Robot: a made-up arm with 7 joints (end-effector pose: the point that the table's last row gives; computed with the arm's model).
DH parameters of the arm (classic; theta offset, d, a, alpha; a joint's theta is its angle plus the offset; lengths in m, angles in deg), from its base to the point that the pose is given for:
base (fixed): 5.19 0 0.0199 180
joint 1: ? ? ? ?
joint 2: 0 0.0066 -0.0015 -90
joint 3: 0 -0.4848 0.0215 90
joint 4: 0 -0.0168 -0.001 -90
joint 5: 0 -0.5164 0.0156 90
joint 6: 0 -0.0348 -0.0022 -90
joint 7: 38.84 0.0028 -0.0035 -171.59
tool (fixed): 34.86 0.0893 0 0
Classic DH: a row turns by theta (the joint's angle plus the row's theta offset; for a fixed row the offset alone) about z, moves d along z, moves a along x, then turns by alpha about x.
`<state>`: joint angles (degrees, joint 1 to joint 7).
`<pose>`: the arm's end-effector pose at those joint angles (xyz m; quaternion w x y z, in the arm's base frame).
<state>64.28 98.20 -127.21 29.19 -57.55 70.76 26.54</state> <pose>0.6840 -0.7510 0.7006 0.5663 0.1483 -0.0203 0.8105</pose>
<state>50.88 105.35 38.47 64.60 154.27 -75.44 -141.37</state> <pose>0.1374 -0.6066 -0.0260 0.4167 -0.2922 -0.8460 -0.1589</pose>
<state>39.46 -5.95 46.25 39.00 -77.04 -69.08 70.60</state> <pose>-0.1078 -0.3074 1.4915 0.4516 0.4936 -0.3520 -0.6546</pose>
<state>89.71 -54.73 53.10 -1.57 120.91 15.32 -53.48</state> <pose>0.0528 0.9110 1.1646 0.2701 -0.1280 0.5884 0.7513</pose>
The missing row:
joint 1: 5.19 -0.5831 0.0055 90
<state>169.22 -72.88 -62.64 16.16 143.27 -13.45 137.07</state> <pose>1.0217 0.0235 0.9707 0.7682 -0.0309 0.5182 -0.3748</pose>
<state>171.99 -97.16 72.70 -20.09 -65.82 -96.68 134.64</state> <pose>0.9567 -0.0022 0.3305 0.1272 -0.4191 -0.8764 0.2002</pose>
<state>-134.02 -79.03 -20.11 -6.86 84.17 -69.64 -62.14</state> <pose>0.7173 -0.7382 0.6703 0.4392 0.6172 -0.5994 0.2585</pose>
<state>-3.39 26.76 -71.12 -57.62 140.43 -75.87 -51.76</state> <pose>0.2256 -0.3559 1.3761 0.9329 -0.1160 -0.1864 -0.2855</pose>
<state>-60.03 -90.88 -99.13 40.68 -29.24 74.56 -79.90</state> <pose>-0.7810 -0.4758 0.5064 0.3138 -0.7901 0.3525 0.3912</pose>
